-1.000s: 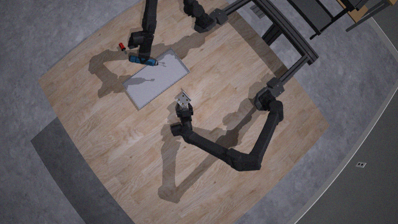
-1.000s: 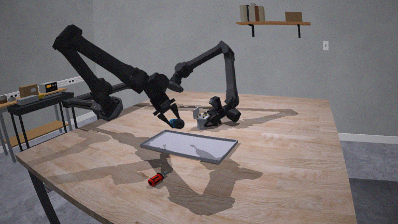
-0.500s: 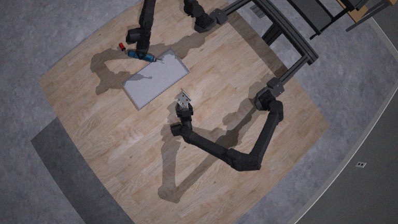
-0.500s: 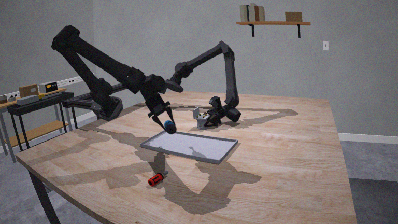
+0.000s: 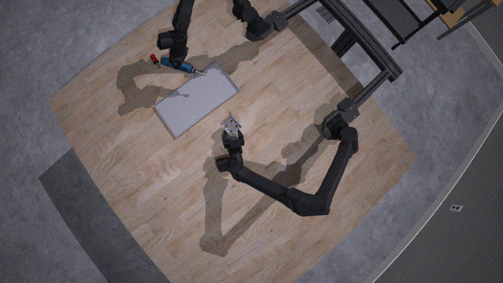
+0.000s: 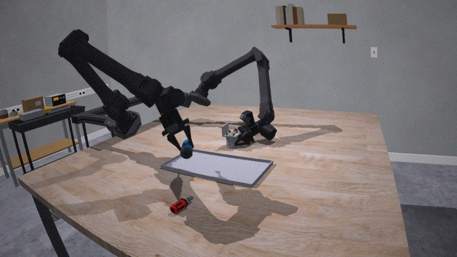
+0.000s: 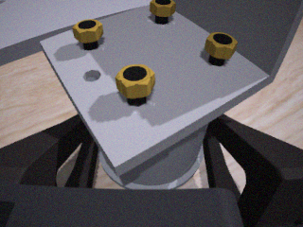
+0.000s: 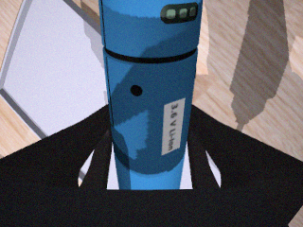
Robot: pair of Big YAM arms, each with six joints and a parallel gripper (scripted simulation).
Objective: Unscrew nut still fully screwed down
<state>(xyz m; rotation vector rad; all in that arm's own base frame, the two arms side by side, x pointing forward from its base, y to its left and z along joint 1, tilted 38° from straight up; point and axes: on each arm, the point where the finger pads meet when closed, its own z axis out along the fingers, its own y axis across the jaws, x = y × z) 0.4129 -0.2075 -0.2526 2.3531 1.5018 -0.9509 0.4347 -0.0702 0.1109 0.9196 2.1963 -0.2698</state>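
My left hand is 10 mm below the joint module. The rest, counted from my left hand: shallow grey tray (50 mm ahead, 240 mm to the right, 20 mm below); then grey bracket plate (50 mm above); then nut (10 mm ahead, 20 mm to the left, 50 mm above).
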